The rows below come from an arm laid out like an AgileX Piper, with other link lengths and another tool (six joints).
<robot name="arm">
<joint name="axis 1" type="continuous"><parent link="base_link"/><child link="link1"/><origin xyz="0 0 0.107" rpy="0 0 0"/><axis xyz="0 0 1"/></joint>
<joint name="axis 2" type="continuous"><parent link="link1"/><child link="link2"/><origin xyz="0 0 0" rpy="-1.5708 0 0"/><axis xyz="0 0 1"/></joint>
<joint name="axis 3" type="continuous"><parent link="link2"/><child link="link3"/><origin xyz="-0.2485 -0.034 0" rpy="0 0 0"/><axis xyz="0 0 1"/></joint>
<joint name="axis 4" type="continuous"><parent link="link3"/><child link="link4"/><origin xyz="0.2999 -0.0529 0" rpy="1.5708 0 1.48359"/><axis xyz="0 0 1"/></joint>
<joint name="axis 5" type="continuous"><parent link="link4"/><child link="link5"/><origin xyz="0 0 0" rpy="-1.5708 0 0"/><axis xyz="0 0 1"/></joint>
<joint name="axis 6" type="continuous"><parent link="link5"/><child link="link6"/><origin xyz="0 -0.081 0" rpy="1.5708 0 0"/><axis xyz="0 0 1"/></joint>
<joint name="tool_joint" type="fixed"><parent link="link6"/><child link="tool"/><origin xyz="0.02 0.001 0.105" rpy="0.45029 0 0.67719"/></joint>
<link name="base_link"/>
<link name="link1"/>
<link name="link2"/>
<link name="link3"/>
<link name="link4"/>
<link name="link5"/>
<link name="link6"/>
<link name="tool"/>
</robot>
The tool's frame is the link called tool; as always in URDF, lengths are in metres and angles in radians. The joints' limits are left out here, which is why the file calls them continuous.
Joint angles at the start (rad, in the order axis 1, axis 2, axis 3, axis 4, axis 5, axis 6): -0.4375, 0.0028, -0.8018, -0.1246, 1.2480, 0.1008
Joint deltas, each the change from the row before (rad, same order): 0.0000, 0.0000, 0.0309, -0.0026, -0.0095, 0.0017; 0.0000, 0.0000, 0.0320, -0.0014, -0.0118, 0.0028; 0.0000, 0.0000, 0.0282, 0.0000, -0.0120, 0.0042; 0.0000, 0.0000, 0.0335, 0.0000, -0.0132, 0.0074; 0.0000, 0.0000, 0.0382, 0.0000, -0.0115, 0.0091; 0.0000, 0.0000, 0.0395, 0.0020, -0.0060, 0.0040; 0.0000, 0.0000, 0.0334, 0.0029, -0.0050, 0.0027; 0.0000, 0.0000, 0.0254, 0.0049, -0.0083, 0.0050; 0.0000, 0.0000, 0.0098, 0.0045, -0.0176, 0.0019; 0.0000, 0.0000, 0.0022, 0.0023, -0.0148, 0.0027; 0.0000, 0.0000, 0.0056, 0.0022, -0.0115, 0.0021; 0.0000, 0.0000, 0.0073, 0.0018, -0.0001, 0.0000
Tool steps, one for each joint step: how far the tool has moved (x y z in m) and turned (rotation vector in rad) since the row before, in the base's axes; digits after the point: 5 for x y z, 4 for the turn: 0.00513, -0.00283, -0.00891, 0.0081, 0.0197, -0.0018; 0.00538, -0.00266, -0.00912, 0.0089, 0.0179, -0.0011; 0.00482, -0.00209, -0.00797, 0.0091, 0.0132, -0.0006; 0.00543, -0.00229, -0.00985, 0.0133, 0.0154, -0.0018; 0.00554, -0.00231, -0.01205, 0.0174, 0.0203, -0.0028; 0.00486, -0.00175, -0.01367, 0.0181, 0.0280, 0.0000; 0.00383, -0.00113, -0.01176, 0.0157, 0.0237, 0.0010; 0.00343, -0.00047, -0.00840, 0.0139, 0.0118, 0.0012; 0.00301, -0.00036, -0.00116, 0.0004, -0.0089, 0.0033; 0.00193, -0.00029, 0.00135, -0.0025, -0.0129, 0.0013; 0.00182, -0.00029, -0.00044, 0.0001, -0.0067, 0.0013; 0.00072, 0.00001, -0.00282, 0.0044, 0.0059, 0.0010
